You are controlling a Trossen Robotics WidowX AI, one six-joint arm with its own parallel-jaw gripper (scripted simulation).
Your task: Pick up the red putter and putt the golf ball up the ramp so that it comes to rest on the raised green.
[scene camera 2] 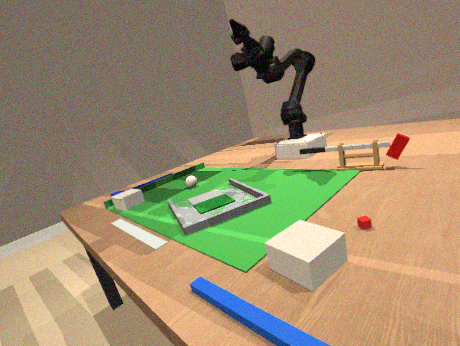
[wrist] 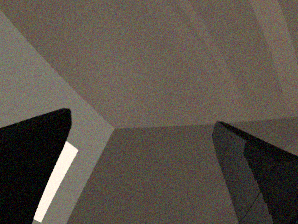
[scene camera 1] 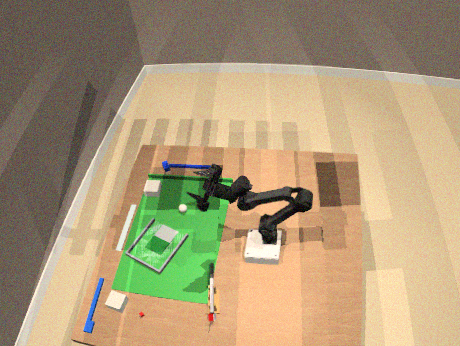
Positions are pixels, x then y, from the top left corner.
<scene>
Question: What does my gripper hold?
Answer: Nothing.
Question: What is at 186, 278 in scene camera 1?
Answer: A green mat.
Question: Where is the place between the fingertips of my gripper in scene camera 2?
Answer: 235, 26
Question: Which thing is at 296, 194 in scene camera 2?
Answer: A green mat.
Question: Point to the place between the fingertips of my gripper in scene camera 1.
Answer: At 189, 182
</scene>
